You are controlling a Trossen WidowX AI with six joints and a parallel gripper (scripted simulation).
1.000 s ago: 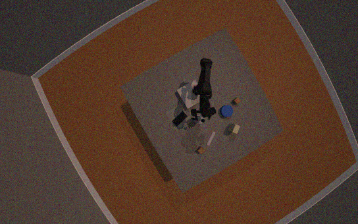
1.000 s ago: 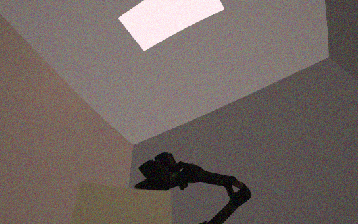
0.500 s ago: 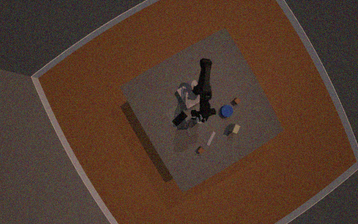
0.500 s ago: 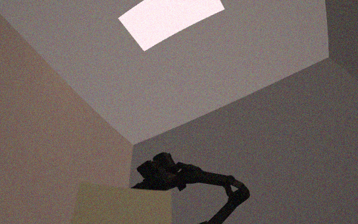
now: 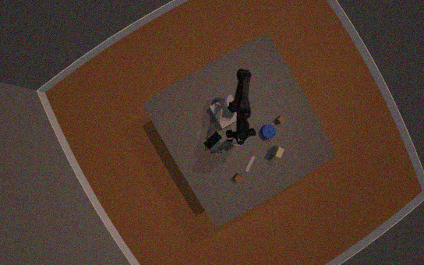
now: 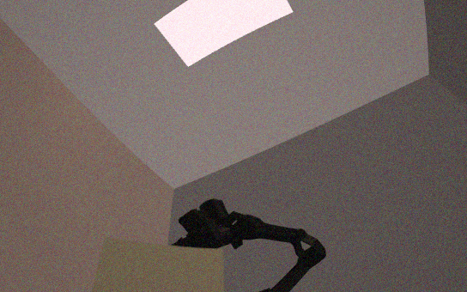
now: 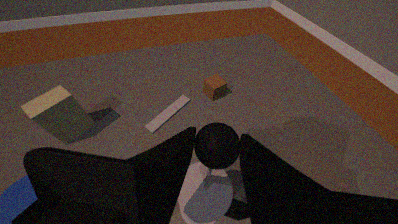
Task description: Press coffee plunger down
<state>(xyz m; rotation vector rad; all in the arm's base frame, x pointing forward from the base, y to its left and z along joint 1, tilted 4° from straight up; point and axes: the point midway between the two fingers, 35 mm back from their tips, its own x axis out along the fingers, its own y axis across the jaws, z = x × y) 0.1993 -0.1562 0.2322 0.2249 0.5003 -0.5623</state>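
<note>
Now: gripper tip 13 cm above the coffee press, 2 cm past it and 1 cm to the left of it. Also, from my gripper tip: white bar: 26 cm below, 24 cm ahead, 2 cm to the right; blue disc: 28 cm to the left, 24 cm below, 11 cm ahead.
</note>
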